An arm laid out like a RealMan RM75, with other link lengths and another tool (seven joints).
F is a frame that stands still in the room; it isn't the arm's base.
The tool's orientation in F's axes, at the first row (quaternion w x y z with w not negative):
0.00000, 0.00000, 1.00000, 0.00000
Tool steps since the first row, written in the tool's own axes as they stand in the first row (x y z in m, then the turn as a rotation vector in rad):
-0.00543, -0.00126, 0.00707, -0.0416, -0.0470, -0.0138
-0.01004, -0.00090, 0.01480, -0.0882, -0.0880, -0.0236
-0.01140, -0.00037, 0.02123, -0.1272, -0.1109, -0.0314
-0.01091, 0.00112, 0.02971, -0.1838, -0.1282, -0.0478
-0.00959, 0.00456, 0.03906, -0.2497, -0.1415, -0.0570
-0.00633, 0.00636, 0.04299, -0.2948, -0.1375, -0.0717
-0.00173, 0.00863, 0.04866, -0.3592, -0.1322, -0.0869
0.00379, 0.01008, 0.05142, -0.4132, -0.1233, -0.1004
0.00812, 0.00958, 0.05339, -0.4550, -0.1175, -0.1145
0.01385, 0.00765, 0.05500, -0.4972, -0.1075, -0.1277
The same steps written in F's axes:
0.00543, -0.00126, -0.00707, 0.0416, -0.0470, 0.0138
0.01004, -0.00090, -0.01480, 0.0882, -0.0880, 0.0236
0.01140, -0.00037, -0.02123, 0.1272, -0.1109, 0.0314
0.01091, 0.00112, -0.02971, 0.1838, -0.1282, 0.0478
0.00959, 0.00456, -0.03906, 0.2497, -0.1415, 0.0570
0.00633, 0.00636, -0.04299, 0.2948, -0.1375, 0.0717
0.00173, 0.00863, -0.04866, 0.3592, -0.1322, 0.0869
-0.00379, 0.01008, -0.05142, 0.4132, -0.1233, 0.1004
-0.00812, 0.00958, -0.05339, 0.4550, -0.1175, 0.1145
-0.01385, 0.00765, -0.05500, 0.4972, -0.1075, 0.1277

